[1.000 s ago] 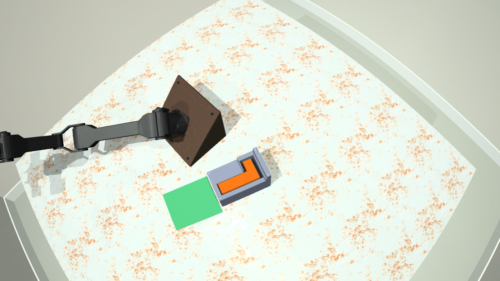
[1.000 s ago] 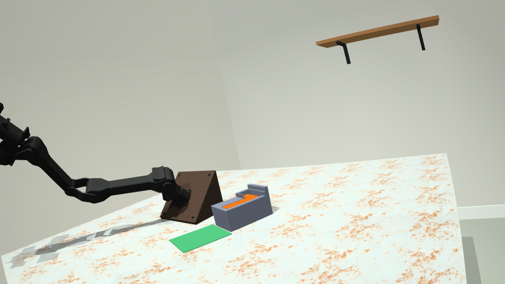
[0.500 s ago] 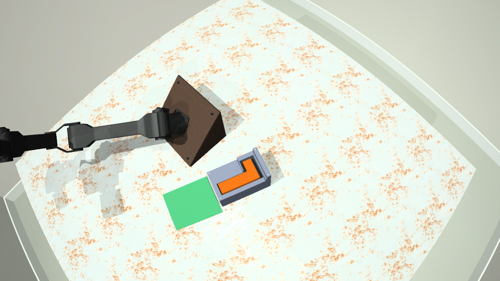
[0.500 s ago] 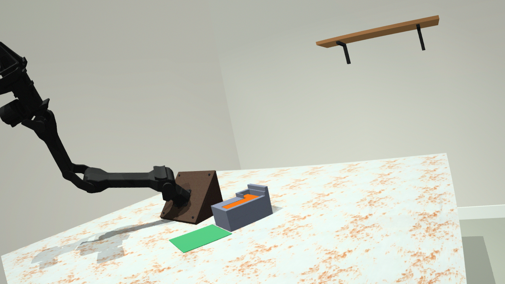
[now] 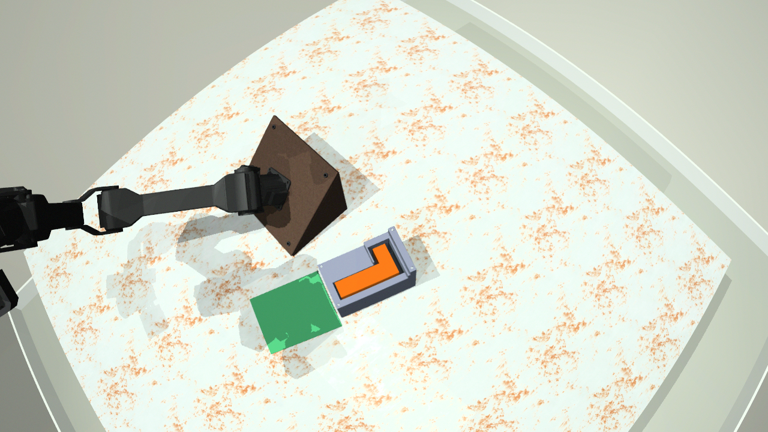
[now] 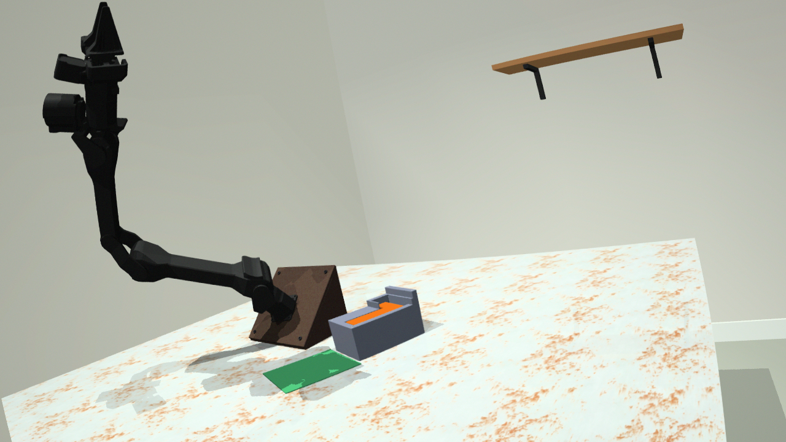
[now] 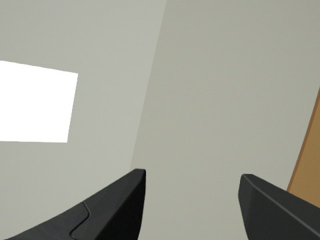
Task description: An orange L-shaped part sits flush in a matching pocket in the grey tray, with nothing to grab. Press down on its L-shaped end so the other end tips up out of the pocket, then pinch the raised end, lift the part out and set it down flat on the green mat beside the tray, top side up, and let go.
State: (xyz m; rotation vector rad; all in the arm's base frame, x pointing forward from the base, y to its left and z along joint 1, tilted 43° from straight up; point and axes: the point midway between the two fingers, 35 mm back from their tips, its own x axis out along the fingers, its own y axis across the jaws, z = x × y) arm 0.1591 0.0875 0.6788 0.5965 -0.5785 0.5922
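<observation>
Right now the orange L-shaped part is 130 mm ahead of my gripper tip, 390 mm to the left of it and 620 mm below it. Also, from my gripper tip: green mat: 60 mm ahead, 240 mm to the left, 680 mm below.
</observation>
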